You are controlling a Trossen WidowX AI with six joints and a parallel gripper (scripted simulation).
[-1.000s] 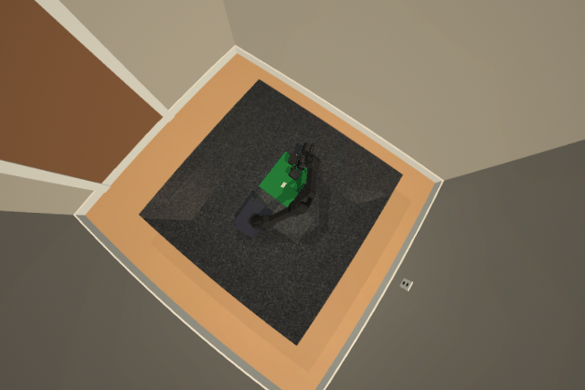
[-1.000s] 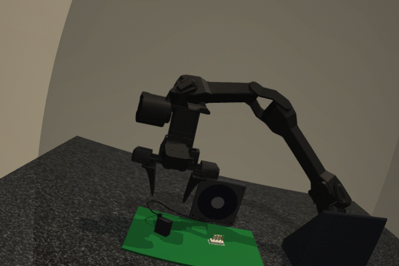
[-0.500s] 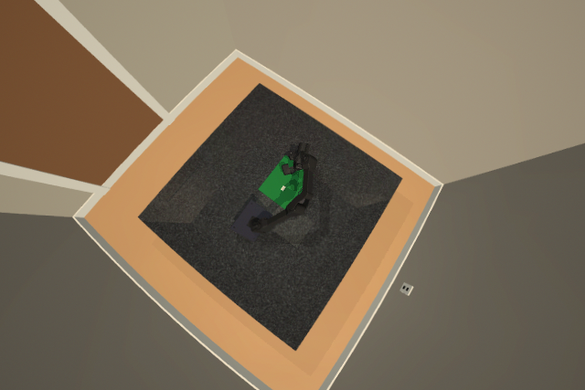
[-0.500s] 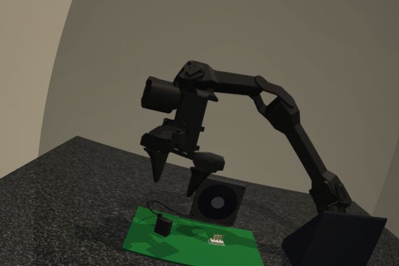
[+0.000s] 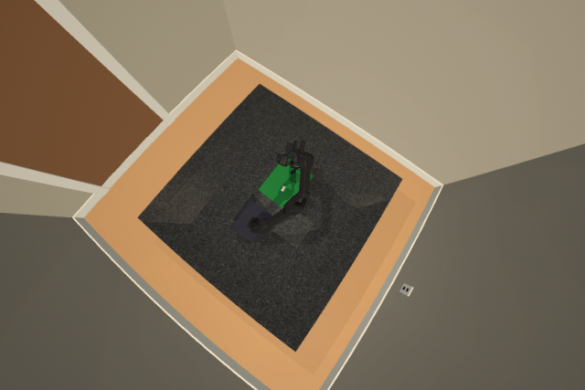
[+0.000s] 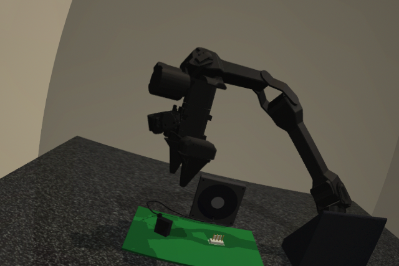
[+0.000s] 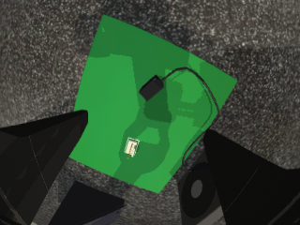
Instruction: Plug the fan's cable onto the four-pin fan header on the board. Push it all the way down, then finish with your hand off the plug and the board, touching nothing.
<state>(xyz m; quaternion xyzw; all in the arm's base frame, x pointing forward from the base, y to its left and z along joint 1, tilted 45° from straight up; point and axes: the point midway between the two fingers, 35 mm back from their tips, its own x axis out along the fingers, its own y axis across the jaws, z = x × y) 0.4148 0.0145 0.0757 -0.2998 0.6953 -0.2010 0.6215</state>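
Right now the black fan plug is 120 mm below my gripper tip. The rest, counted from my gripper tip: cream four-pin header 120 mm behind, 140 mm below; green board 80 mm behind, 10 mm to the left, 150 mm below; black fan 140 mm behind, 140 mm to the right, 80 mm below.
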